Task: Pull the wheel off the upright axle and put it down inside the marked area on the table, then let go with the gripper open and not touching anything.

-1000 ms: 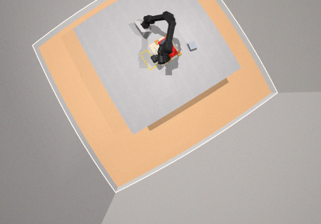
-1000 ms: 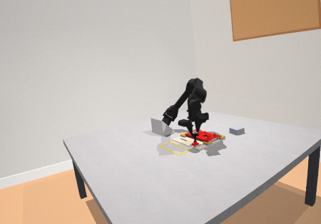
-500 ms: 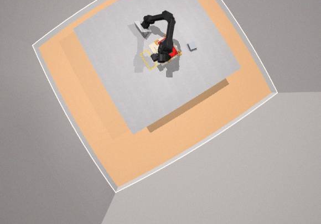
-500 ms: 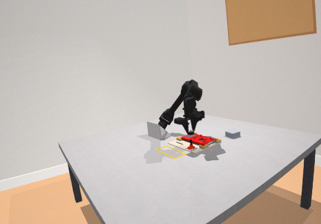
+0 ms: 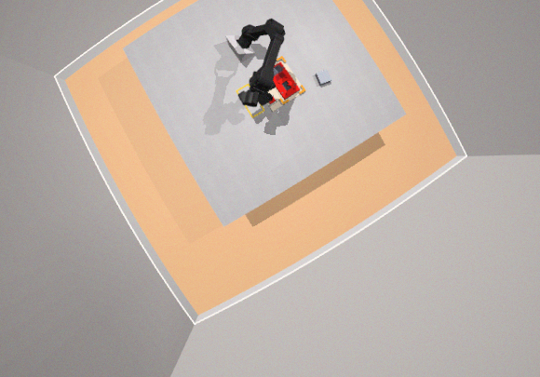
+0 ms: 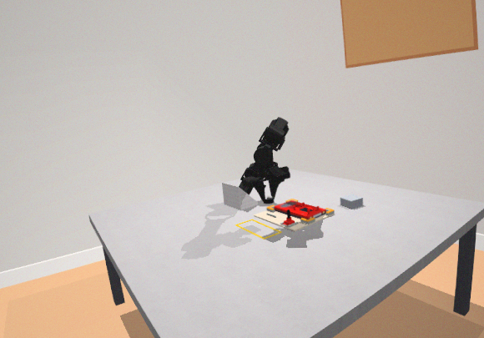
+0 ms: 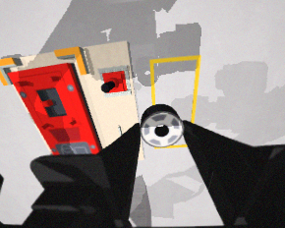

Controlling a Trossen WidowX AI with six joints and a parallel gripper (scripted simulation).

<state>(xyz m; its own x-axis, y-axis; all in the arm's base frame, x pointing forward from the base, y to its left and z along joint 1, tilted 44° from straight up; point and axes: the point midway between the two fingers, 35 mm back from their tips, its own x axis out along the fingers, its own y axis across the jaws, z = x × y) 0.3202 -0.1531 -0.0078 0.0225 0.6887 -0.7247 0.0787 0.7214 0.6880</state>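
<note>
My gripper tip is 80 mm above the upright axle, 60 mm to the right of it and 40 mm short of it. The rest, counted from my gripper tip: wheel: right at my gripper tip.
</note>
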